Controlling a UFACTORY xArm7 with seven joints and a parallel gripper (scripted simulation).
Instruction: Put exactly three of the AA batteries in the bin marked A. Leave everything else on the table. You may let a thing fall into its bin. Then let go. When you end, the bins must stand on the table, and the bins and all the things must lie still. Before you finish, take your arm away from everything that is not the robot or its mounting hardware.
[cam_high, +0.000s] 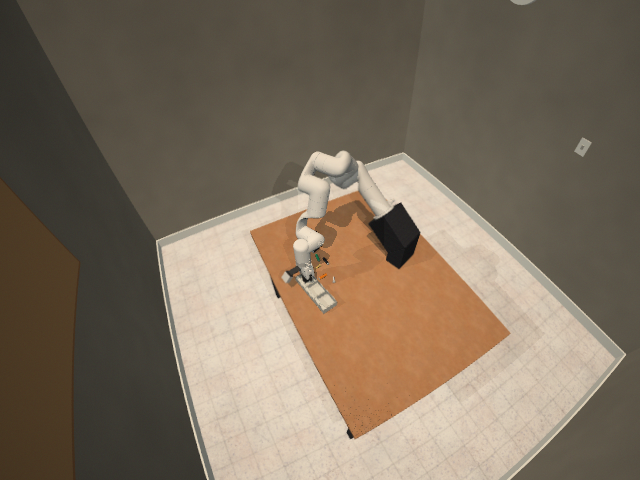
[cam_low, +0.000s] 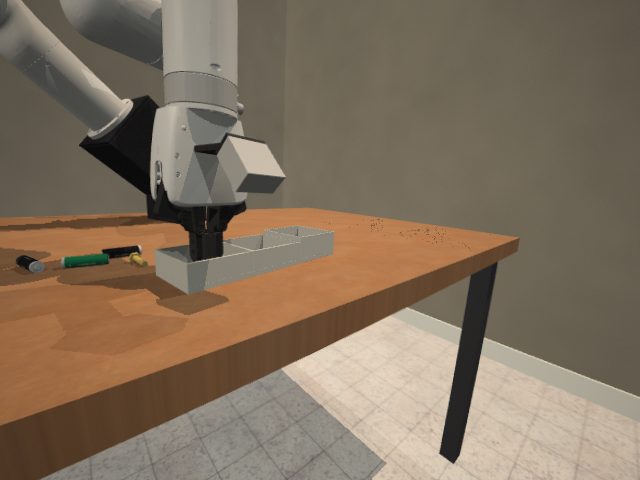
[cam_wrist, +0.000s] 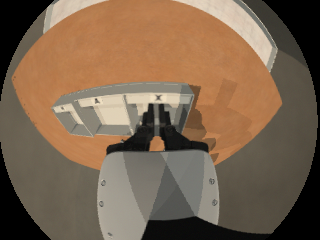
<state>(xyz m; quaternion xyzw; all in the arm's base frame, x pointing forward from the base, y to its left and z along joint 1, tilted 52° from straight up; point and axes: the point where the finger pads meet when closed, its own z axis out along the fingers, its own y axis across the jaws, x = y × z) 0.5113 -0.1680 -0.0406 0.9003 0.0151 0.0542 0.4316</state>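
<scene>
Right now my hand is 80 mm to the right of the three-compartment bin and 20 mm above it. Also, from my hand: yellow piece 110 mm behind, 40 mm to the right, 30 mm below; orange battery 90 mm behind, 30 mm to the left, 30 mm below; pale piece 110 mm behind, 90 mm to the left, 30 mm below.
</scene>
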